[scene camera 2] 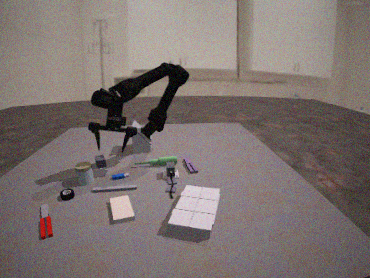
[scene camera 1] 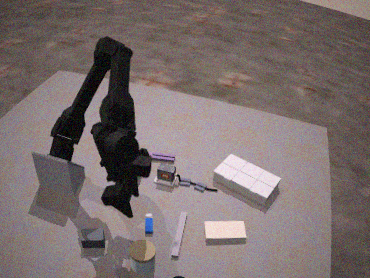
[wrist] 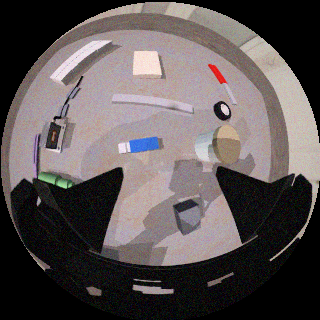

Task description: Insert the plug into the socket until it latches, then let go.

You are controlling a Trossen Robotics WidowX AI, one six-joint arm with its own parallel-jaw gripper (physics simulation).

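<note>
A small dark grey block, which looks like the plug, stands on the table near the arm's base. The socket is a small dark box with an orange inside on a pale plate; a black cord with grey pieces trails from it. My gripper is open and empty, above the table. In the wrist view the block shows below the line between the fingertips, nearer the right finger. The socket lies far off to the left there.
A jar stands near the block. A blue stick and a grey bar lie between block and cream box. A green screwdriver lies by the socket. A white box stands beyond the cord.
</note>
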